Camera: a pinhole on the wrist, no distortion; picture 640 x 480 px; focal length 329.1 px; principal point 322.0 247.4 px. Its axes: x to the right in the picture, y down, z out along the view. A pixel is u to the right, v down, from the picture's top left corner.
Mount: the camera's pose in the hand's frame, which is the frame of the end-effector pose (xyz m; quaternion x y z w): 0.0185 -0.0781 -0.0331 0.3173 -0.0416 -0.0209 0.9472
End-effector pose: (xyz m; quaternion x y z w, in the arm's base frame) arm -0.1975 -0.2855 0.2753 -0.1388 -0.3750 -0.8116 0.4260
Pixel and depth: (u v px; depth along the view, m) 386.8 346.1 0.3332
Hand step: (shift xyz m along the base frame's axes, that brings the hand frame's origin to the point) -0.2215 0.2555 0.1320
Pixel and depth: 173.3 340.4 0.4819
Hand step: -0.0892 0.5321 0.0335
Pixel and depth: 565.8 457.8 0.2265
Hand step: -0.2099 0.1194 0.2040
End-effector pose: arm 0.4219 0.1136 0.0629 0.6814 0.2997 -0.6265 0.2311
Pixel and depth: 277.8 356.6 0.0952
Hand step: -0.1197 0.0356 0.0026
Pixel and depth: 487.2 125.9 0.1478
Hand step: -0.1877 0.1238 -0.0705
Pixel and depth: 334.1 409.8 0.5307
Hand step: -0.5238 -0.2448 -0.0405
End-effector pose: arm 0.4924 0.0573 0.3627 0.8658 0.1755 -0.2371 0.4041
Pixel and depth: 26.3 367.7 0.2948
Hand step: -0.3657 -0.1328 -0.0833
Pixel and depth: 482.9 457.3 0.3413
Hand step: -0.0328 -0.2070 -0.3736
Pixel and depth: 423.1 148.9 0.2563
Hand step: -0.1229 0.0890 -0.2964
